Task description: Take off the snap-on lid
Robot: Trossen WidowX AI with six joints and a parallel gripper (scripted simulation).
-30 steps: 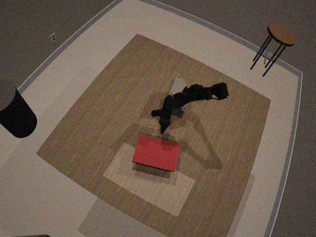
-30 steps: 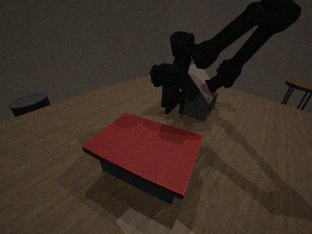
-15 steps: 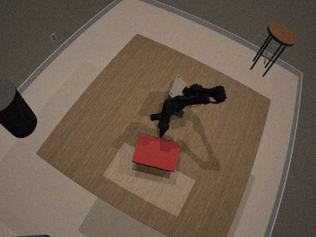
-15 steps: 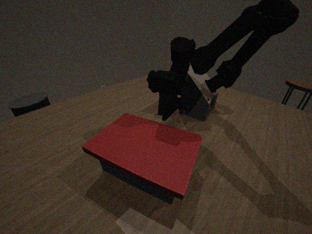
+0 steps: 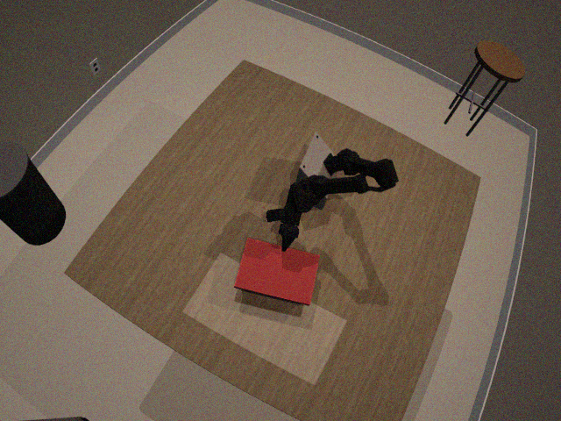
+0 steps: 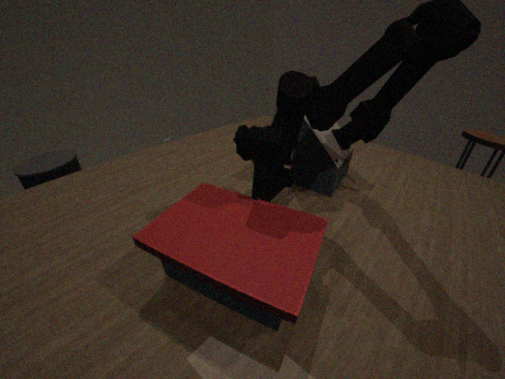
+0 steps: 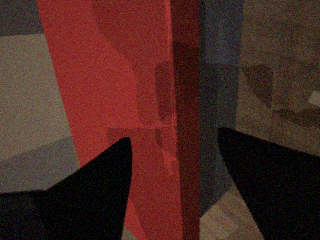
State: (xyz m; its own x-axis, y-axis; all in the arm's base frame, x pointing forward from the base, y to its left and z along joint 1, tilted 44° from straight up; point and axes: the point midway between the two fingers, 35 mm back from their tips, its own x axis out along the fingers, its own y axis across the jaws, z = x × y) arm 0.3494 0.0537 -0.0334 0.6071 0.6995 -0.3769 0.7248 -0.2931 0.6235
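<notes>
The red lid lies 80 mm ahead of my gripper tip and 20 mm to the left of it. Also, from my gripper tip: storage box: 80 mm ahead, 20 mm to the left, 50 mm below.
</notes>
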